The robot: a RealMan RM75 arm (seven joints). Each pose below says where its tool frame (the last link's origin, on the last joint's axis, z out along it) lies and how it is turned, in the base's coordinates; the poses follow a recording.
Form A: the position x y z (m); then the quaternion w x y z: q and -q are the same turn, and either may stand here.
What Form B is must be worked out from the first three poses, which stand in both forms.
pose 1, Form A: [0.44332, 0.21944, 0.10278, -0.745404, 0.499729, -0.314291, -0.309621]
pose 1, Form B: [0.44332, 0.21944, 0.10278, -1.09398, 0.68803, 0.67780]
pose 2, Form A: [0.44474, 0.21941, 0.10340, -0.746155, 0.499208, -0.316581, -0.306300]
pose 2, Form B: [0.44474, 0.21941, 0.10340, -1.09253, 0.69284, 0.67034]
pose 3, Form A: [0.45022, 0.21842, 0.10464, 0.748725, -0.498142, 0.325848, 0.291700]
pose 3, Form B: [0.45022, 0.21842, 0.10464, -1.08914, 0.71243, 0.63777]
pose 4, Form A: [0.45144, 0.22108, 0.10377, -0.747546, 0.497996, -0.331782, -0.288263]
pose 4, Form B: [0.45144, 0.22108, 0.10377, -1.08930, 0.72573, 0.63054]
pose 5, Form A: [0.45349, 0.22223, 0.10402, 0.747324, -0.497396, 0.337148, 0.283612]
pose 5, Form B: [0.45349, 0.22223, 0.10402, -1.08808, 0.73753, 0.62042]
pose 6, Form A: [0.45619, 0.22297, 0.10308, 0.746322, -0.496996, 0.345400, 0.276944]
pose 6, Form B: [0.45619, 0.22297, 0.10308, -1.08762, 0.75587, 0.60606]
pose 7, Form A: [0.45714, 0.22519, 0.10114, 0.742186, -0.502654, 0.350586, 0.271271]
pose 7, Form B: [0.45714, 0.22519, 0.10114, -1.10172, 0.76842, 0.59458]
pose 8, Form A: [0.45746, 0.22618, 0.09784, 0.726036, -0.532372, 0.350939, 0.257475]
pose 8, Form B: [0.45746, 0.22618, 0.09784, -1.17406, 0.77394, 0.56782]
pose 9, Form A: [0.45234, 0.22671, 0.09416, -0.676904, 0.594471, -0.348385, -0.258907]
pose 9, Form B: [0.45234, 0.22671, 0.09416, -1.33622, 0.78308, 0.58196]
